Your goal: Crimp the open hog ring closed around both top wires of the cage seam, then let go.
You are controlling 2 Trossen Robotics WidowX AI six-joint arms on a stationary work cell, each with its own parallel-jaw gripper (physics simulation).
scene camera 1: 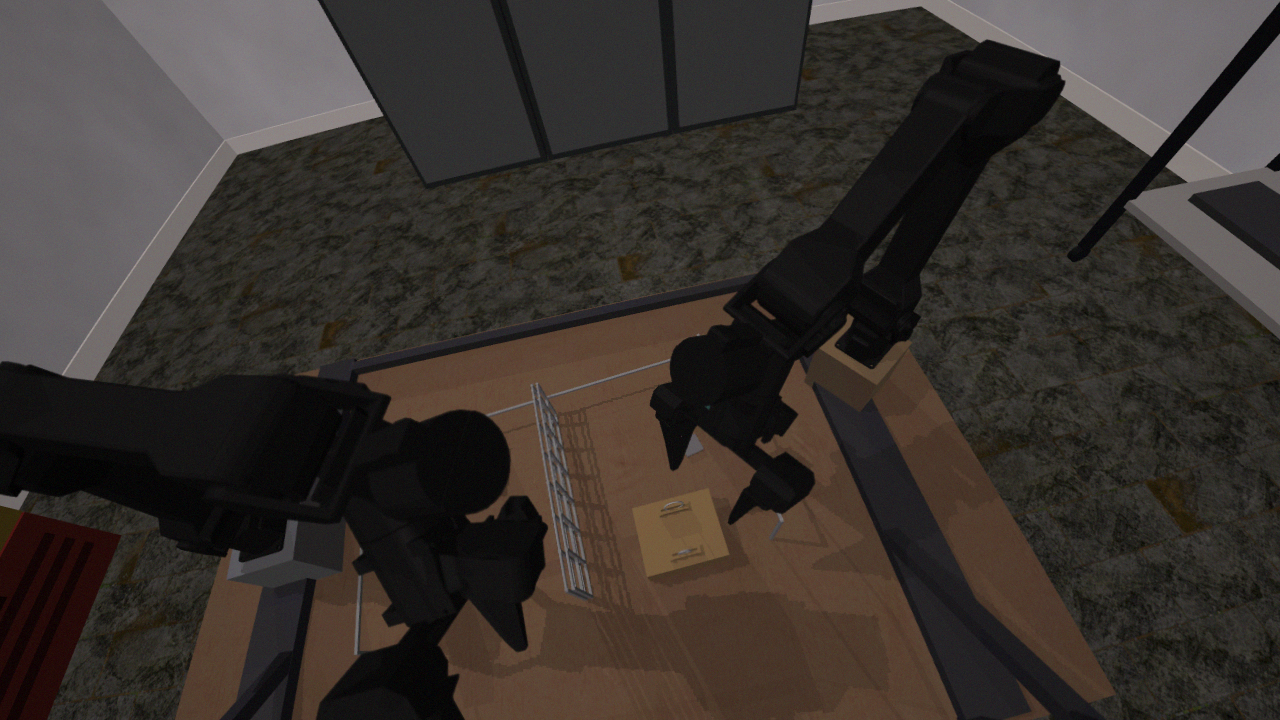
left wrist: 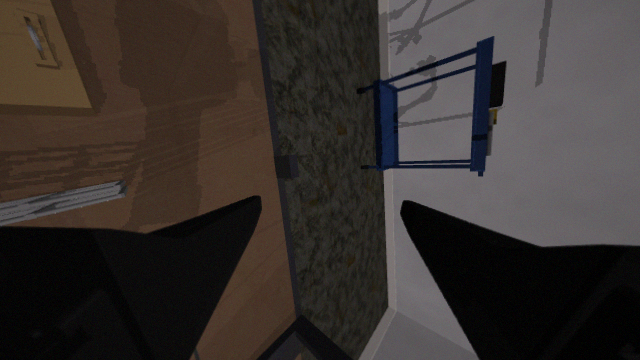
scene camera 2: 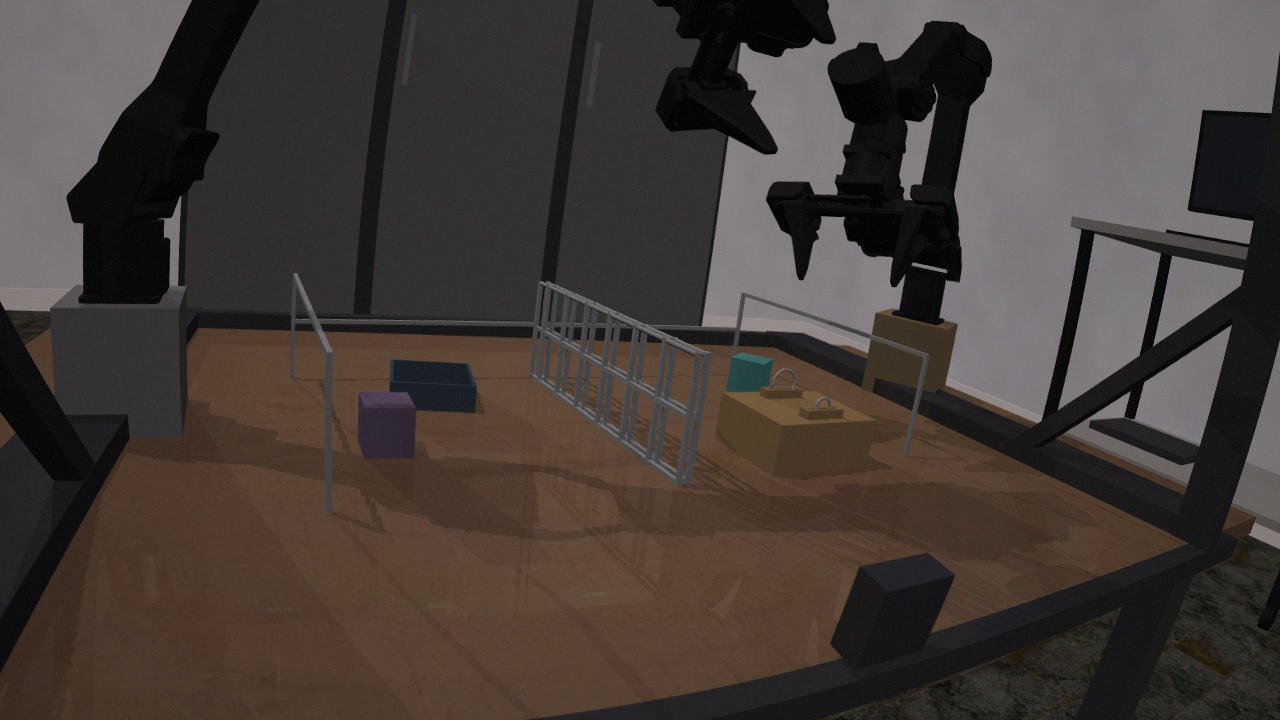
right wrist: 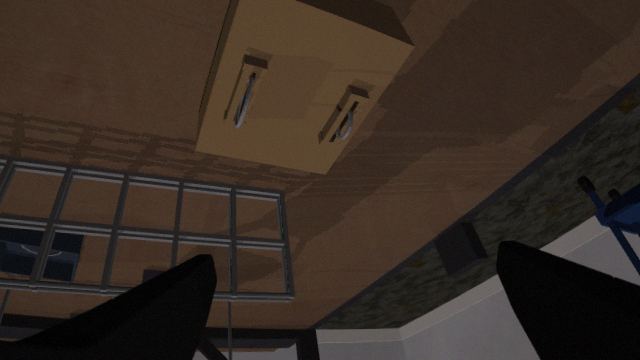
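Note:
Two silver hog rings stand upright in holders on a tan block: one ring and the other ring. The cage seam is formed by two upright wire panels side by side, left of the block in scene camera 1. No ring can be made out on its top wires. My left gripper is open and empty, high above the table. My right gripper is open and empty, above the block's side.
In scene camera 2, a purple cube and a navy tray lie left of the seam. A teal cube stands behind the block. Thin metal frames stand on both sides. A dark box sits at the near edge.

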